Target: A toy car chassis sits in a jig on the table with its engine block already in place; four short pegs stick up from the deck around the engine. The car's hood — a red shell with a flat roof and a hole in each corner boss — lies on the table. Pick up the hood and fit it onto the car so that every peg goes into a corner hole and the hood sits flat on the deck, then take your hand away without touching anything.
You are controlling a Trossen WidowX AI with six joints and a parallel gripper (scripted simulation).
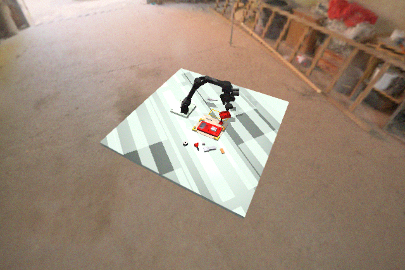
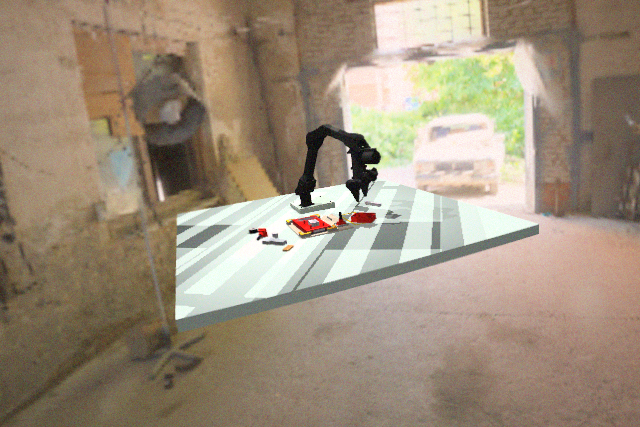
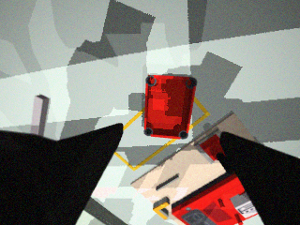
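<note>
The red hood lies 90 mm below my gripper tip. Round my gripper tip: grey bar 170 mm behind, 180 mm to the left, 90 mm below.
</note>
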